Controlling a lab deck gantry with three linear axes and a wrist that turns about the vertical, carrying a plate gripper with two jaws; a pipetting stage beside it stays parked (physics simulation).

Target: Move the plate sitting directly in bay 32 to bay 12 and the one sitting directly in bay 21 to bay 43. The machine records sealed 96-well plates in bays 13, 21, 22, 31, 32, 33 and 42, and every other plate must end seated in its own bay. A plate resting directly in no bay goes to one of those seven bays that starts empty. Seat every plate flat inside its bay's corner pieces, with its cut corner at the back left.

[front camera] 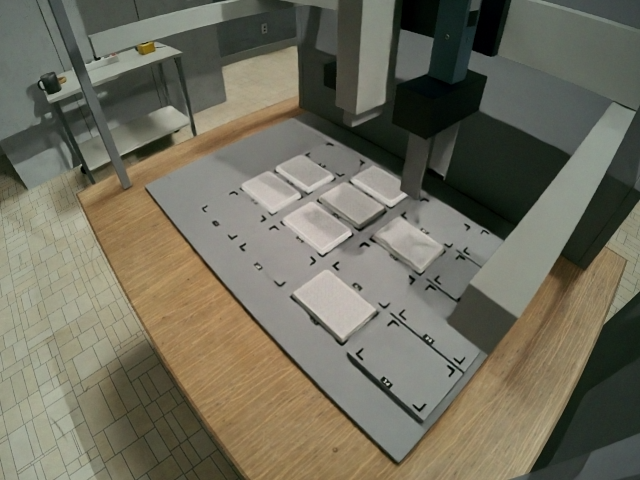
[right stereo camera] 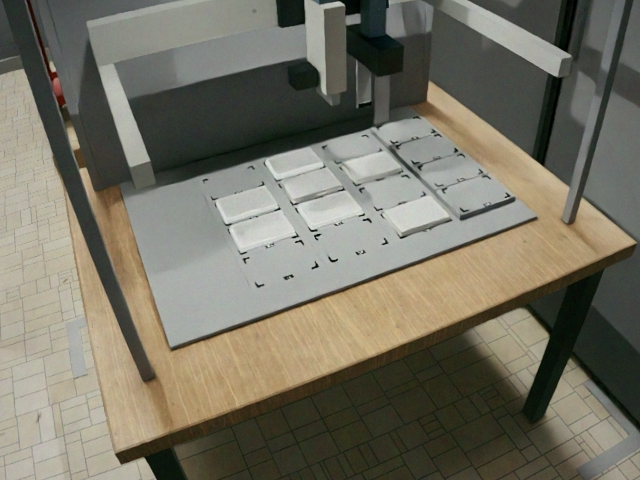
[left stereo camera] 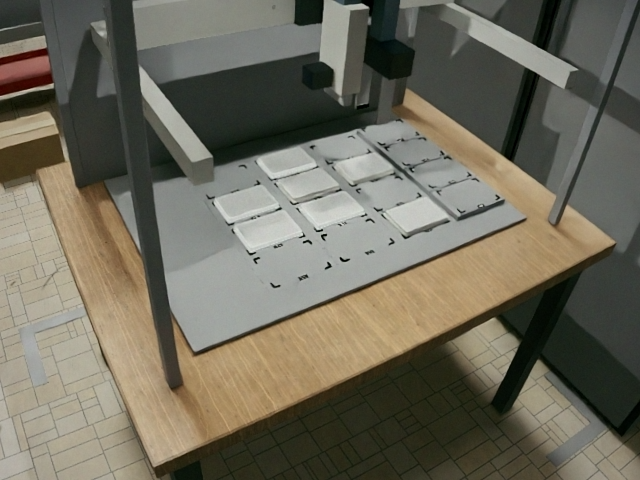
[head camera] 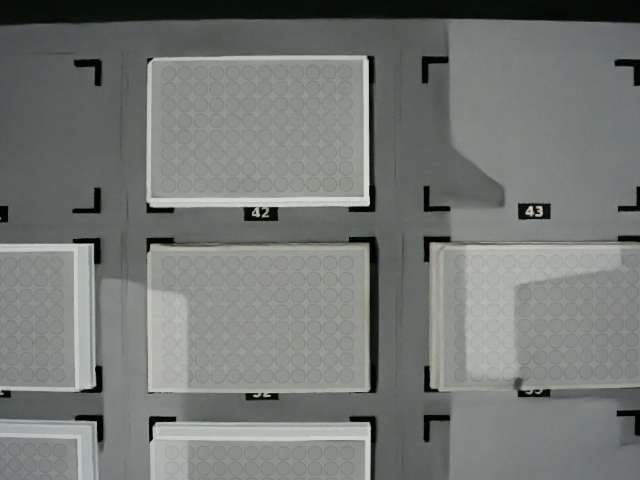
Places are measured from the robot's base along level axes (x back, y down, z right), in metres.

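Where they show: gripper, between the fingertips: [front camera: 423,184] [right stereo camera: 372,113] [left stereo camera: 371,115]; robot's base, origin of its link: [front camera: 203,209] [right stereo camera: 258,286] [left stereo camera: 274,287].
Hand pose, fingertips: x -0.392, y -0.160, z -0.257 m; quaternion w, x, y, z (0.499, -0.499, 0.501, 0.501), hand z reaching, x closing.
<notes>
Each offset is from my fingertips to the centre of the thing. "*": to the spot under its first point.
My gripper [front camera: 424,187] [left stereo camera: 373,113] [right stereo camera: 372,113] is open and empty, raised high over bay 33. A beige plate @[dx +0.164, dy +0.153, dz +0.000 m] [front camera: 352,204] [head camera: 258,320] [left stereo camera: 307,184] sits in bay 32; another beige plate @[dx +0.000, dy +0.153, dz +0.000 m] [front camera: 408,243] [head camera: 491,320] [left stereo camera: 364,167] lies in bay 33, cut corner at the back left. White plates sit in bay 21 @[* dx +0.316, dy +0.146, dz +0.111 m] [front camera: 271,191] [left stereo camera: 266,229], bay 31 @[* dx +0.316, dy +0.146, dz +0.006 m] [front camera: 305,173], bay 22 @[* dx +0.157, dy +0.146, dz +0.110 m] [front camera: 317,226], bay 42 @[* dx +0.163, dy +0.146, dz -0.107 m] [head camera: 258,129] and bay 13 @[* dx -0.005, dy +0.146, dz +0.218 m] [front camera: 334,304] [left stereo camera: 416,214]. Bay 12 @[* dx +0.163, dy +0.160, dz +0.260 m] [front camera: 258,266] [left stereo camera: 356,240] and bay 43 @[* dx +0.000, dy +0.160, dz -0.061 m] [head camera: 534,211] hold no plate. Plate 21 is partly cut off in the head view.
The parked pipetting stage [front camera: 364,56] [left stereo camera: 343,51] hangs left of my gripper. A raised strip @[* dx -0.159, dy +0.146, dz +0.201 m] [front camera: 408,356] [left stereo camera: 470,193] with more bays runs along the right side. Gantry side beams [front camera: 547,217] [left stereo camera: 175,129] overhang the deck plate @[* dx +0.512, dy +0.160, dz +0.248 m] [left stereo camera: 217,304]. Upright posts stand at the table's sides.
</notes>
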